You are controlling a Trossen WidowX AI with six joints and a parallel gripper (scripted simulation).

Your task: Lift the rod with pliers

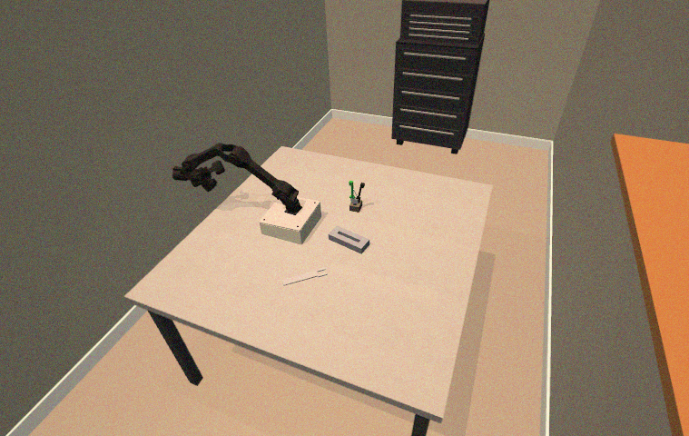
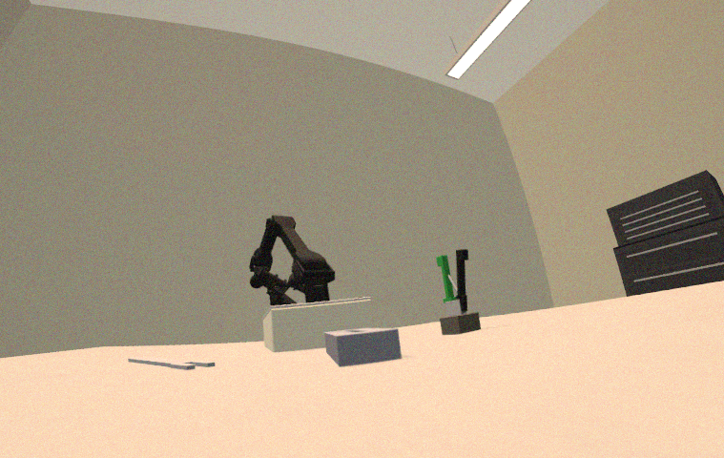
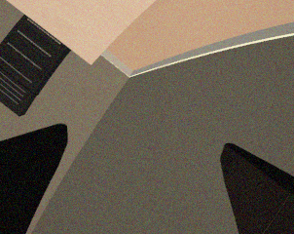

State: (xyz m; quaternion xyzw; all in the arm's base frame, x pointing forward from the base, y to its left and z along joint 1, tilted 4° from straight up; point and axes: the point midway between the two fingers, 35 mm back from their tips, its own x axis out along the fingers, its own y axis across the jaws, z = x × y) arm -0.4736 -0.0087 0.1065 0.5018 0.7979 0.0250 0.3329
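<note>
The grey release lever is 690 mm ahead of my gripper tip, 220 mm to the left of it and 50 mm below it. Round my gripper tip: black handle: 720 mm ahead, 230 mm to the left, 50 mm below; dark holster: 700 mm ahead, 220 mm to the left, 140 mm below; grey channel block: 780 mm ahead, 10 mm to the right, 130 mm below.
</note>
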